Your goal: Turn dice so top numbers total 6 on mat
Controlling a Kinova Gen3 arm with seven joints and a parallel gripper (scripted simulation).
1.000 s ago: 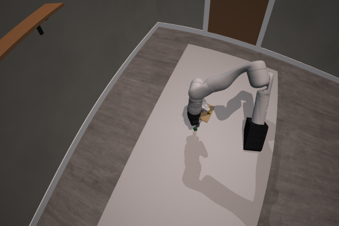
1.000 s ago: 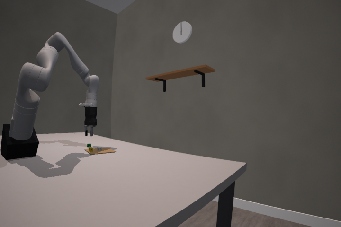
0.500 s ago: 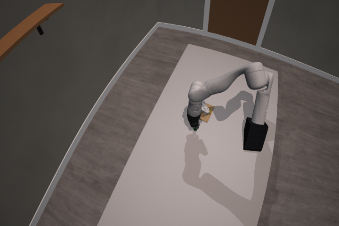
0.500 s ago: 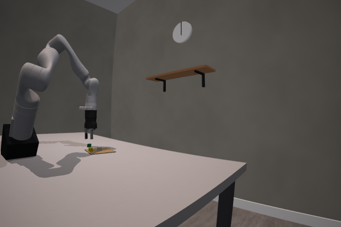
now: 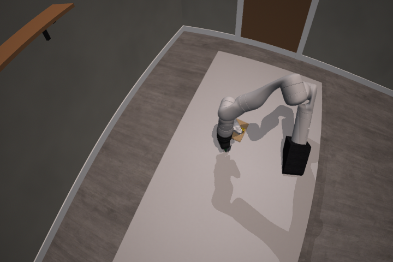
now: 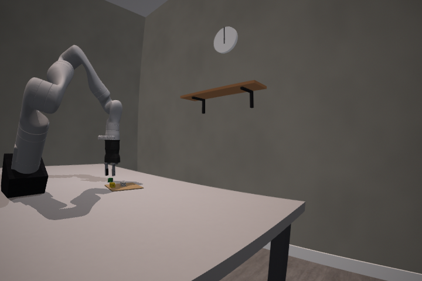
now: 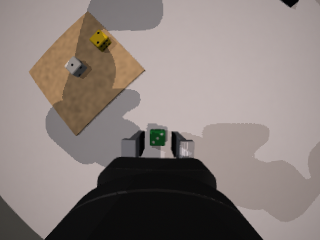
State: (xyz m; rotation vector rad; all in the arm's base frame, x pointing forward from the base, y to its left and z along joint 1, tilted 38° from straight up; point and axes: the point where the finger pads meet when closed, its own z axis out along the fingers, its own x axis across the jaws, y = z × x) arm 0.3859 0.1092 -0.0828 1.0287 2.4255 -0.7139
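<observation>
The green die lies 40 mm below my hand. From my hand the other things lie so: yellow die (50 mm behind, 150 mm to the right, 40 mm below); tan mat (10 mm ahead, 150 mm to the right, 50 mm below); white die (10 mm ahead, 150 mm to the right, 40 mm below).
</observation>
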